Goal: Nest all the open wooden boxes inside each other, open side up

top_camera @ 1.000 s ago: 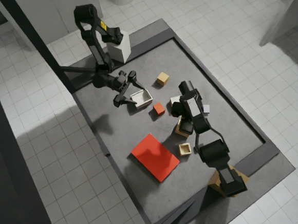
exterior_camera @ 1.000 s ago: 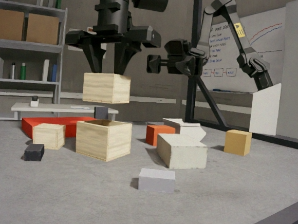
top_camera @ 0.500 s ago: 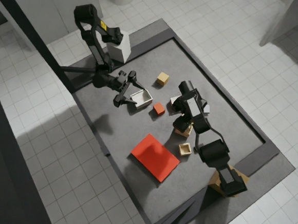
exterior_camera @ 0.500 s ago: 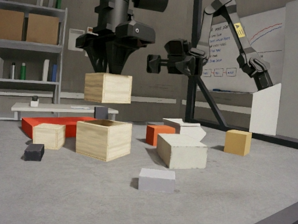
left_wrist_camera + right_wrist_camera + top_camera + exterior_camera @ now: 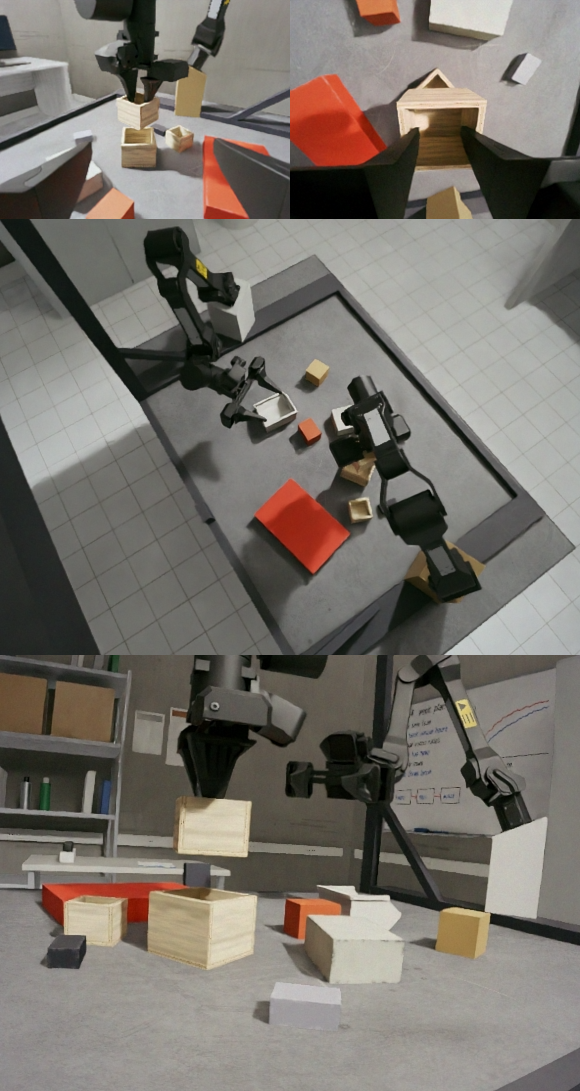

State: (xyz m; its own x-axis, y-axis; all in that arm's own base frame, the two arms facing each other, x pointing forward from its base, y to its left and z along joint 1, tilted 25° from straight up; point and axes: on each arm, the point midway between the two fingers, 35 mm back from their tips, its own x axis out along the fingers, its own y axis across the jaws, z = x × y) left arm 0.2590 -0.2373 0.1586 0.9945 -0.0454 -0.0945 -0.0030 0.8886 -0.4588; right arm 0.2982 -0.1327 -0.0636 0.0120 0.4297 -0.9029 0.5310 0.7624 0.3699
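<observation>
Right now the medium wooden box is 5 cm below my right hand. The rest, counted from my right hand: dark block (13 cm to the right, 16 cm below); small wooden box (7 cm behind, 10 cm to the right, 16 cm below); large wooden box (15 cm below).
</observation>
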